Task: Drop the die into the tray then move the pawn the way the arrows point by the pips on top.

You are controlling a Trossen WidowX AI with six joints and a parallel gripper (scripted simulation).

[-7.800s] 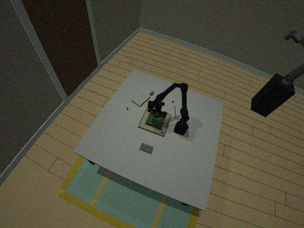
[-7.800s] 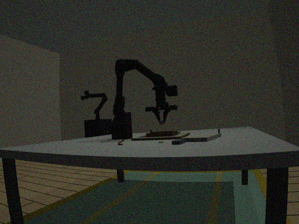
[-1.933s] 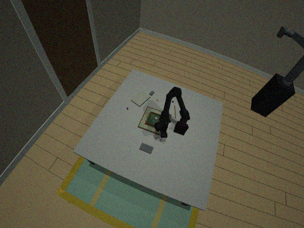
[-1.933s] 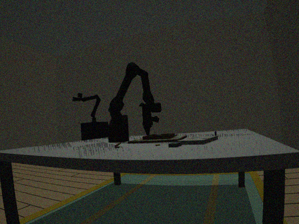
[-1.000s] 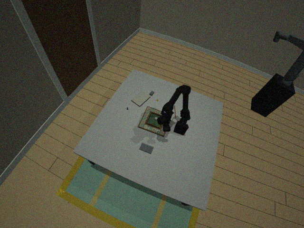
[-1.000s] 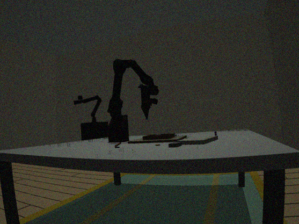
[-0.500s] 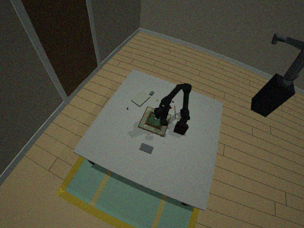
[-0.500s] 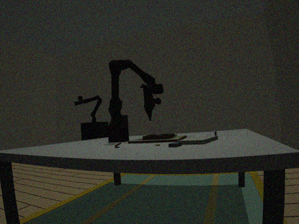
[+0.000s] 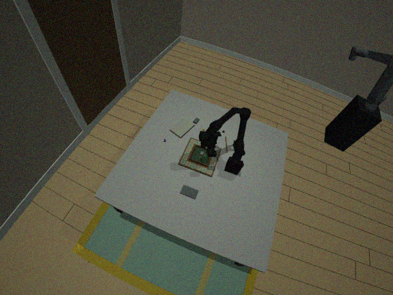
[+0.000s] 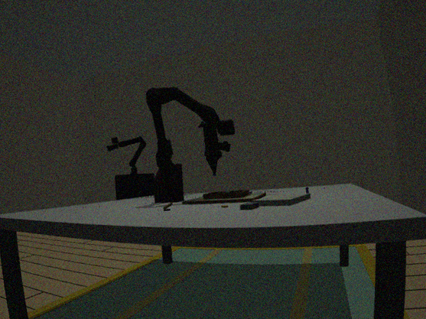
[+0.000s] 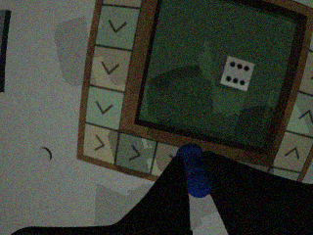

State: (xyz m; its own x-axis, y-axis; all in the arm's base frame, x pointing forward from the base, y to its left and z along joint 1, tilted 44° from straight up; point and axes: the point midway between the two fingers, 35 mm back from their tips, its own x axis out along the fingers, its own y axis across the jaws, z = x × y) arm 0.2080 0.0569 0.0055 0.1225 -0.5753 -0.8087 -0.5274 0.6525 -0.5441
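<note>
My gripper tip is now 60 mm short of the white die, 20 mm to the left of it and 90 mm above it. Round my gripper tip: pencil (80 mm behind, 240 mm to the right, 110 mm below); then blue pawn (10 mm above); then green dice tray (60 mm ahead, 10 mm to the right, 110 mm below).
</note>
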